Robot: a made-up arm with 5 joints.
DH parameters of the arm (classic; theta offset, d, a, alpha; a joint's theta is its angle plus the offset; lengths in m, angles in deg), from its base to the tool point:
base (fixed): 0 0.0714 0 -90
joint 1: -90 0.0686 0.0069 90
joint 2: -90 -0.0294 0.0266 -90
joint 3: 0 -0.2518 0.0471 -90
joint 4: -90 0.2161 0.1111 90
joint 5: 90 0.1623 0.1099 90
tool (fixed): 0 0.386 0 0
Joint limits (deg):
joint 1: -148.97..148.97
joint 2: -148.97..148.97
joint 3: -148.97..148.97
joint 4: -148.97..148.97
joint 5: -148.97..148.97
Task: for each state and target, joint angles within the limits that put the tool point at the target. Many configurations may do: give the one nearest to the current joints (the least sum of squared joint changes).
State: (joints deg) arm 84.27 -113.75 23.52 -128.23 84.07
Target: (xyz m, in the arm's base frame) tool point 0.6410 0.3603 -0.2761
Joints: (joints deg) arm 68.01 -115.64 33.56 -125.64 71.06
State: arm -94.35 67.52 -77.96 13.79 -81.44
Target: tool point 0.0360 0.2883 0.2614
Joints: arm -73.07 92.61 -65.18 -4.05 -37.86
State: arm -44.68 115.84 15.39 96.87 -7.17
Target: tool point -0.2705 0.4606 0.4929
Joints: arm -56.15 137.42 -4.74 87.58 -15.85
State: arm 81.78 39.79 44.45 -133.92 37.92
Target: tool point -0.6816 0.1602 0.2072
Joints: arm 93.85 41.91 58.14 -95.41 13.40
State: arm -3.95 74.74 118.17 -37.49 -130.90
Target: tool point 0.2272 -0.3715 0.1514
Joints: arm 14.89 100.88 111.22 -72.02 -148.97
